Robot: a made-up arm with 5 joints.
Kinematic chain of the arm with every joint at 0, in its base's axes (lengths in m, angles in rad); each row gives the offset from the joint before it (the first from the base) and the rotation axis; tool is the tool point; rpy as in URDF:
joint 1: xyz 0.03 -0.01 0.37 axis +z
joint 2: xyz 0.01 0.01 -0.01 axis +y
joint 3: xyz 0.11 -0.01 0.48 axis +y
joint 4: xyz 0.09 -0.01 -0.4 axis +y
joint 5: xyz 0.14 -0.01 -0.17 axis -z
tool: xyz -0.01 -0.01 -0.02 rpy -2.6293 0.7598 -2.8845
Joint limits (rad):
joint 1: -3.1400..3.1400
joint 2: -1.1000..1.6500
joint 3: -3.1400..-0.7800
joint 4: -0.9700..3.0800
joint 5: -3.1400..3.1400
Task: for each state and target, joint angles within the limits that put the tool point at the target. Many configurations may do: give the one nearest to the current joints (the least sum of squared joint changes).
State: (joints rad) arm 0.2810 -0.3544 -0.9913 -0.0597 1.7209
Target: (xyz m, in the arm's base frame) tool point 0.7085 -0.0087 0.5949
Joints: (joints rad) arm 0.0147 -0.0492 -0.7800 0.0646 1.7122
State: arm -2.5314 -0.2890 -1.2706 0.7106 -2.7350
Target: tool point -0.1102 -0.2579 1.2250
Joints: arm -2.0347 -0.6869 -1.4470 0.6571 -2.7586
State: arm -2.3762 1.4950 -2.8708 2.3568 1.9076
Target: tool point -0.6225 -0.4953 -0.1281
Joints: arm -2.4934 1.6500 -2.7134 1.9392 1.9364
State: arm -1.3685 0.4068 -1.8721 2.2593 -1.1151
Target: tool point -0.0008 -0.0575 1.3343
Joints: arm -1.5164 -0.4772 -2.5946 1.7560 -1.1249
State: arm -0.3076 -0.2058 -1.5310 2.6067 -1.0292
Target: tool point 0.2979 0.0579 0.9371
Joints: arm 0.3705 -0.3924 -1.8317 2.5136 -1.0354
